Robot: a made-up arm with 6 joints. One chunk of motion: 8 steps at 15 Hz.
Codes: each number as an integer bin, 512 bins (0 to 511) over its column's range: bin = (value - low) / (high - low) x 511, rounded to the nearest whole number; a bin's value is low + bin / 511 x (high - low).
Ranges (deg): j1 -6.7..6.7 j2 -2.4..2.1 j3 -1.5..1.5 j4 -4.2..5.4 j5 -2..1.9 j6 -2.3..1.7
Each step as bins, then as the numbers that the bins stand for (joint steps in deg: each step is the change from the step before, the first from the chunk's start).
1 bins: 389 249 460 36 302 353
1 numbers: 3.501 -0.207 1.201 -3.524 0.305 0.463
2 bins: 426 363 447 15 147 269
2 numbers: 4.471 0.797 1.124 -3.918 -0.878 -0.194
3 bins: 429 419 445 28 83 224
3 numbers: 4.550 1.290 1.113 -3.674 -1.367 -0.547
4 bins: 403 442 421 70 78 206
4 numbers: 3.868 1.492 0.972 -2.885 -1.405 -0.687
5 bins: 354 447 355 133 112 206
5 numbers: 2.583 1.536 0.584 -1.701 -1.145 -0.687
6 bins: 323 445 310 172 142 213
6 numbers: 1.770 1.519 0.320 -0.969 -0.916 -0.633
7 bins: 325 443 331 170 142 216
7 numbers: 1.823 1.501 0.443 -1.006 -0.916 -0.609
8 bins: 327 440 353 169 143 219
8 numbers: 1.875 1.475 0.572 -1.025 -0.909 -0.586
